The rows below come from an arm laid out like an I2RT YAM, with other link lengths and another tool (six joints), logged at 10 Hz.
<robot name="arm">
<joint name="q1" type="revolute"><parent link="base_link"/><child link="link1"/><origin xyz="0 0 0.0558"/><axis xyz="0 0 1"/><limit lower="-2.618" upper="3.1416"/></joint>
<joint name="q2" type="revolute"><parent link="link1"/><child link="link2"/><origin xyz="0.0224 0.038 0.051" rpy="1.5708 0 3.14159"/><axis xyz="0 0 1"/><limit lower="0" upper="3.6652"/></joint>
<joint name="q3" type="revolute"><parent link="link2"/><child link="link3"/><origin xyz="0.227 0 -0.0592" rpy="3.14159 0 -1.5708"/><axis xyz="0 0 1"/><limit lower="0" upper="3.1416"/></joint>
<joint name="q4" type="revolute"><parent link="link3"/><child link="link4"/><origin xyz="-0.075 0.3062 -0.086" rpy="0 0 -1.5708"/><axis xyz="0 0 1"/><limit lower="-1.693" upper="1.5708"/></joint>
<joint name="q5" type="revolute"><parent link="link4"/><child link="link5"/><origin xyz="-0.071 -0.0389 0.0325" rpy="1.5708 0 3.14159"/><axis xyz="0 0 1"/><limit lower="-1.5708" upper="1.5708"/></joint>
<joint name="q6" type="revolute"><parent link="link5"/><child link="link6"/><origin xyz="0.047 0 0.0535" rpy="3.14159 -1.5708 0"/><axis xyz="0 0 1"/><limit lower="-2.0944" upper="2.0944"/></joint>
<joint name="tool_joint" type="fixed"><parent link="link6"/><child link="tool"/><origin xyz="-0.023 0.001 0.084" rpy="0.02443 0 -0.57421"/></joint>
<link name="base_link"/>
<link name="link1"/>
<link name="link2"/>
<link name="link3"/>
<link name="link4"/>
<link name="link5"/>
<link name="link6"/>
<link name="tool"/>
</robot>
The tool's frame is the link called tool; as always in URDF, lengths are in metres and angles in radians.
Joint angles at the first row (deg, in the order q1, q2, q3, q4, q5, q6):
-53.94, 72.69, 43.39, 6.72, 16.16, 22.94
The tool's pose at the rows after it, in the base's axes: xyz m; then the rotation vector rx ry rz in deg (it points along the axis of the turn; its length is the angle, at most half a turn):
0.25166, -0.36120, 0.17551, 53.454, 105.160, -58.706
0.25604, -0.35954, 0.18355, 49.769, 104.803, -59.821
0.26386, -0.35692, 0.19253, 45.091, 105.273, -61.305
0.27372, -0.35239, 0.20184, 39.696, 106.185, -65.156
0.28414, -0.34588, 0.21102, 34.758, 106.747, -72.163
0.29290, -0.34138, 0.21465, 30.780, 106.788, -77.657
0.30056, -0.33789, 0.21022, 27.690, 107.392, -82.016
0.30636, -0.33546, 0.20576, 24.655, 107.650, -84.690
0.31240, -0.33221, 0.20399, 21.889, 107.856, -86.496
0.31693, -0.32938, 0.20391, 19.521, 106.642, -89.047
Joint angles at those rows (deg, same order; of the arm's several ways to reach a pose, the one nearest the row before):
-53.85, 71.74, 42.48, 8.44, 15.52, 21.27
-53.70, 71.04, 42.20, 10.11, 14.40, 18.69
-53.14, 70.75, 42.59, 11.15, 13.38, 15.24
-51.76, 70.80, 43.13, 12.53, 14.35, 10.16
-49.32, 71.27, 43.51, 15.12, 18.59, 3.76
-47.52, 72.32, 43.48, 18.50, 21.64, -1.51
-46.01, 74.00, 43.12, 21.88, 24.25, -5.89
-45.21, 75.29, 42.59, 24.87, 25.04, -9.30
-44.40, 76.14, 42.43, 26.74, 25.45, -12.01
-43.72, 77.09, 41.84, 30.44, 26.04, -14.92

